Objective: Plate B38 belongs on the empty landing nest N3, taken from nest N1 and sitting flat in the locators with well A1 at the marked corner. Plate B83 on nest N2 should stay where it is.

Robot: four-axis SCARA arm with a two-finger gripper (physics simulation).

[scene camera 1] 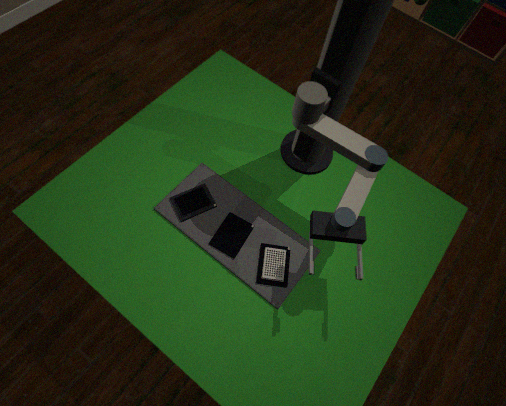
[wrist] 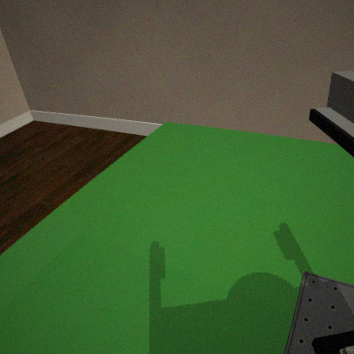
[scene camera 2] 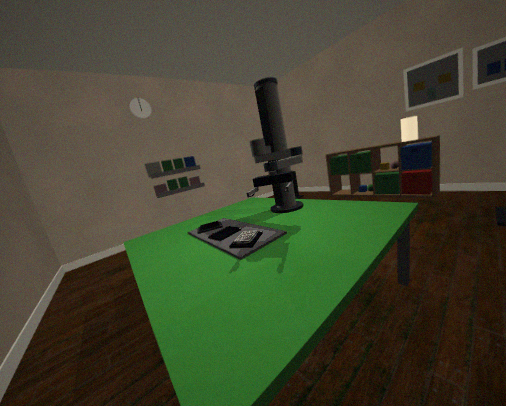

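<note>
A plate with a pale well grid (scene camera 1: 274,264) (scene camera 2: 247,237) sits in a black nest at the right end of the grey board (scene camera 1: 205,172) (scene camera 2: 270,234) (wrist: 320,320). The middle nest position (scene camera 1: 231,235) (scene camera 2: 225,233) looks flat and black. At the left end, a dark raised rectangular piece (scene camera 1: 192,201) (scene camera 2: 210,227) has a visible rim; whether it is a plate is too dark to tell. Labels and nest numbers are unreadable. My gripper (scene camera 1: 335,276) (scene camera 2: 268,192) is open and empty, high above the table, off the board's right end. A black nest corner (wrist: 325,342) shows at the wrist view's lower right.
The green table top (scene camera 1: 100,225) (scene camera 2: 225,310) (wrist: 200,190) lies around the board. The arm's round base (scene camera 1: 320,165) (scene camera 2: 287,208) stands behind the board, with a tall column rising from it. Gripper shadows fall beside the board's right end. A shelf unit (scene camera 2: 436,165) stands beyond the table.
</note>
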